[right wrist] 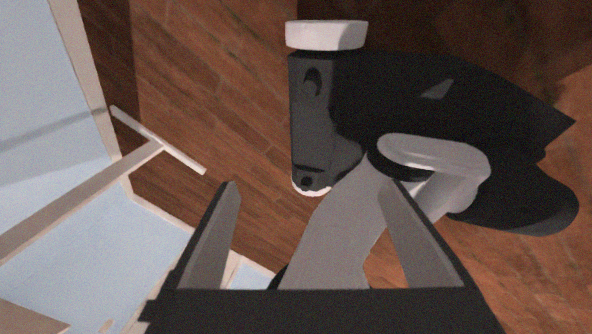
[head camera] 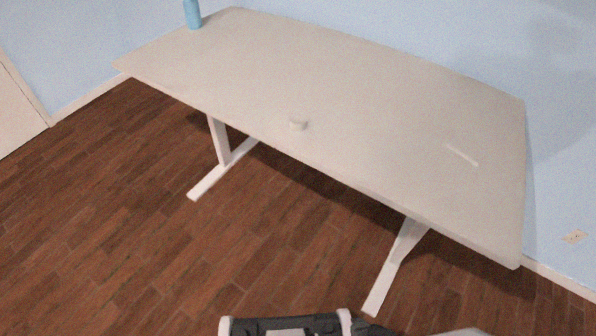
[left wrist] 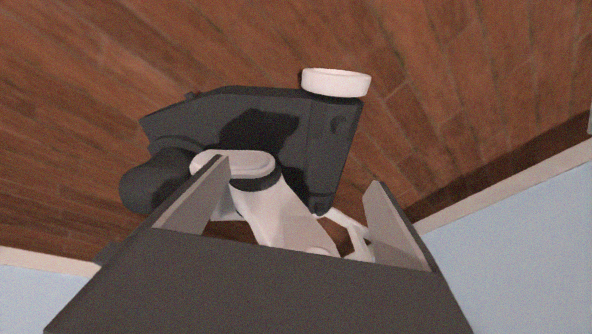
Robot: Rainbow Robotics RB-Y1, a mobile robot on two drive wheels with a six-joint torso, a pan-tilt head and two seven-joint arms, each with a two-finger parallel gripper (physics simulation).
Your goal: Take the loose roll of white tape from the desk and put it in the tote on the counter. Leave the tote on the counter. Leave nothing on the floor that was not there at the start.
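Places are measured from the robot's base along level axes (x ahead, y left, z up), in centimetres.
Where they show: left gripper, fingertip midpoint: (left wrist: 299,177); right gripper, fingertip midpoint: (right wrist: 309,189).
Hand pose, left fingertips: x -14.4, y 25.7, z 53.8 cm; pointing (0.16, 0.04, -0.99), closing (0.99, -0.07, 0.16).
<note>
After its pixels a point has its place.
The roll of white tape (head camera: 298,124) {x 39.7, y -6.3, z 97.4 cm} sits on the pale desk (head camera: 350,75) {x 68.0, y -27.0, z 95.1 cm} in the head view, close to the desk's near long edge and left of its middle. The tote and the counter do not show in these views. My left gripper (left wrist: 299,177) {x -14.4, y 25.7, z 53.8 cm} is open with nothing between its fingers; the robot's own base and torso show beyond them. My right gripper (right wrist: 309,189) {x -7.4, y -20.9, z 55.1 cm} is open and empty, also with the robot's own body beyond its fingers. Neither gripper's fingers show in the head view, and both are apart from the tape.
A blue bottle (head camera: 193,16) {x 115.2, y 36.2, z 101.9 cm} stands at the desk's far left corner. A thin pale strip (head camera: 462,155) {x 28.4, y -50.7, z 95.4 cm} shows on the desk's right part. White desk legs (head camera: 219,142) {x 107.5, y 35.0, z 26.6 cm} (head camera: 397,250) {x 34.1, y -59.2, z 16.8 cm} stand on the wooden floor (head camera: 125,225) {x 65.5, y 98.3, z 0.1 cm}. The robot's dark base (head camera: 250,327) {x 2.9, y 14.8, z 21.2 cm} shows at the bottom edge. A blue wall lies behind.
</note>
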